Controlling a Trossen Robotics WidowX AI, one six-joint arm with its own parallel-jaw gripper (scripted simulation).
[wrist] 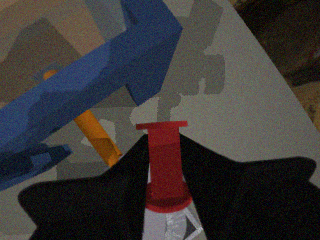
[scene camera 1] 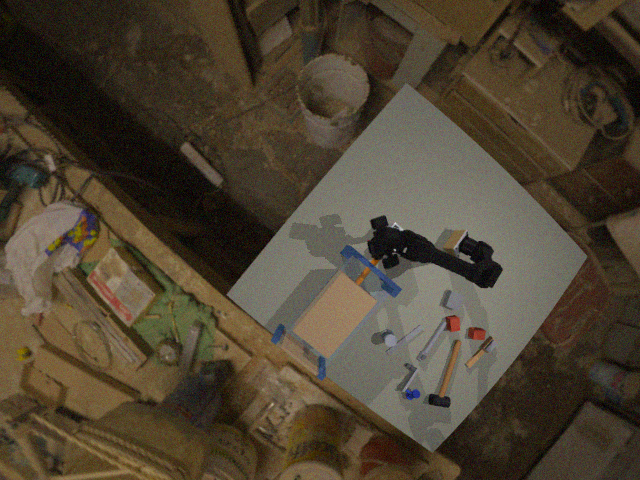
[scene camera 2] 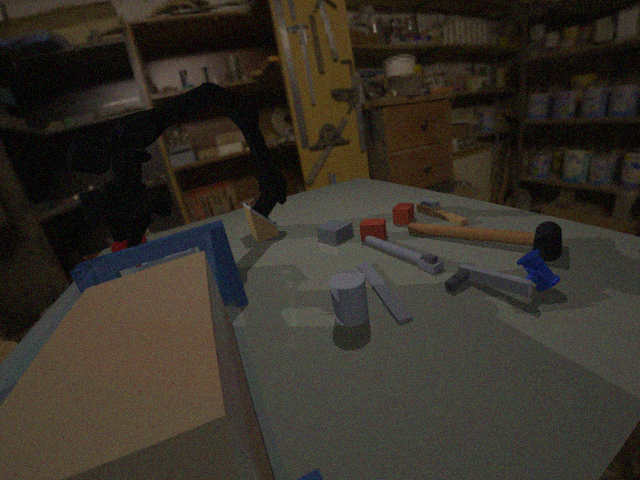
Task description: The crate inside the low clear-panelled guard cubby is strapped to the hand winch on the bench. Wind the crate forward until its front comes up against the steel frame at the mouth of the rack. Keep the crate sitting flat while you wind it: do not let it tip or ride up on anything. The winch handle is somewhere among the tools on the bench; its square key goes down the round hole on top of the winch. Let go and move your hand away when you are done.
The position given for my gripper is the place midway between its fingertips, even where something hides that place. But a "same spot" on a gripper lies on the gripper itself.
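My gripper: visible in scene camera 1 (371, 244), scene camera 2, the wrist view. Same spot on the gripper: (scene camera 2: 132, 228) and (wrist: 105, 171).
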